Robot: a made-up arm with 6 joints. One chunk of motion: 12 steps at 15 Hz.
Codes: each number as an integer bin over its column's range. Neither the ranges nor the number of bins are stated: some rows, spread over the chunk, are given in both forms.
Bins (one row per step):
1: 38 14 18 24 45 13
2: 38 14 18 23 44 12
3: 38 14 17 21 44 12
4: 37 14 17 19 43 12
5: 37 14 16 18 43 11
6: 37 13 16 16 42 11
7: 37 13 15 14 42 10
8: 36 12 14 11 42 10
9: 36 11 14 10 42 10
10: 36 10 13 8 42 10
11: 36 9 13 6 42 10
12: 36 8 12 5 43 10
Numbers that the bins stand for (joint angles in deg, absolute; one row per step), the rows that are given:
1: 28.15 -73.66 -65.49 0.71 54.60 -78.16
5: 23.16 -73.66 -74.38 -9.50 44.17 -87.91
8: 18.17 -82.05 -83.28 -21.40 38.96 -92.78
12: 18.17 -98.82 -92.17 -31.61 44.17 -92.78
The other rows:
2: 28.15 -73.66 -65.49 -0.99 49.39 -83.03
3: 28.15 -73.66 -69.93 -4.39 49.39 -83.03
4: 23.16 -73.66 -69.93 -7.79 44.17 -83.03
6: 23.16 -77.85 -74.38 -12.90 38.96 -87.91
7: 23.16 -77.85 -78.83 -16.30 38.96 -92.78
9: 18.17 -86.24 -83.28 -23.10 38.96 -92.78
10: 18.17 -90.43 -87.72 -26.50 38.96 -92.78
11: 18.17 -94.62 -87.72 -29.91 38.96 -92.78

